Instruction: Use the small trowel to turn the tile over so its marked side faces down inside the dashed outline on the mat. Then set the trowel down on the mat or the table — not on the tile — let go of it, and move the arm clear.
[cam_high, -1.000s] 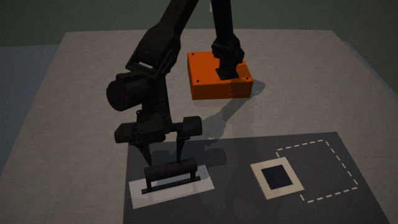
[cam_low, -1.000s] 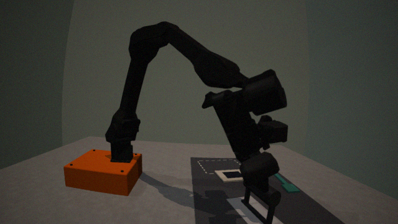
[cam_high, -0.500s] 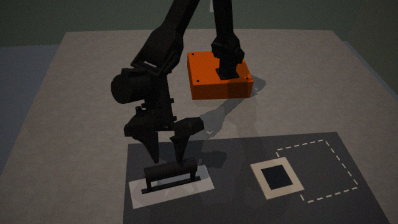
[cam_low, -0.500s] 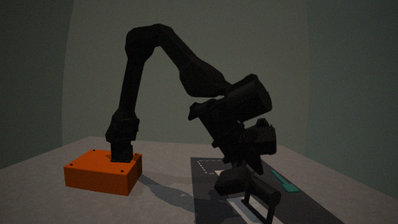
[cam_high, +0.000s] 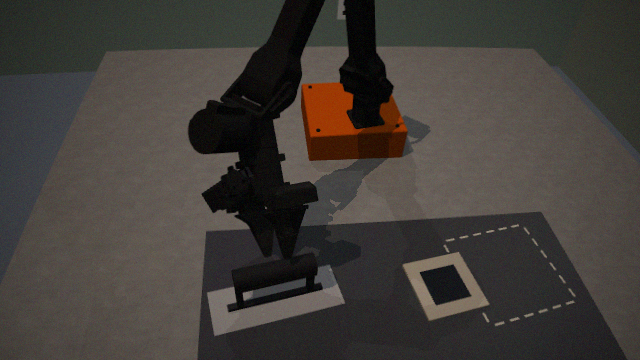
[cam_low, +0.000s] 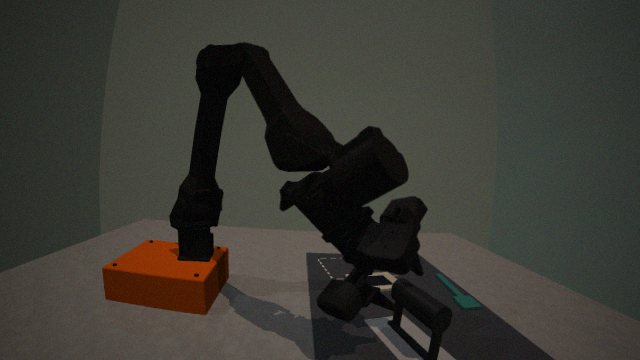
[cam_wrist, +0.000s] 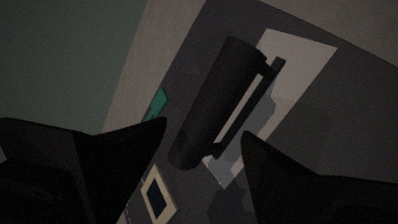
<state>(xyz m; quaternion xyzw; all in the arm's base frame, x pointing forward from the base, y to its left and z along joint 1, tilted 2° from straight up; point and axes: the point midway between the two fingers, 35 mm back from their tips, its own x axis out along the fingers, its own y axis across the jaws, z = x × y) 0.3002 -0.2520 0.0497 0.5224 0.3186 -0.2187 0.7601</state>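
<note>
The trowel lies 1 cm ahead of my gripper tip, 1 cm to the left of it and 5 cm below it. From my gripper tip the other things lie so: tile (6 cm ahead, 26 cm to the left, 8 cm below); flat teal strip (20 cm ahead, 15 cm to the left, 8 cm below); dark mat (7 cm ahead, 19 cm to the left, 11 cm below).
</note>
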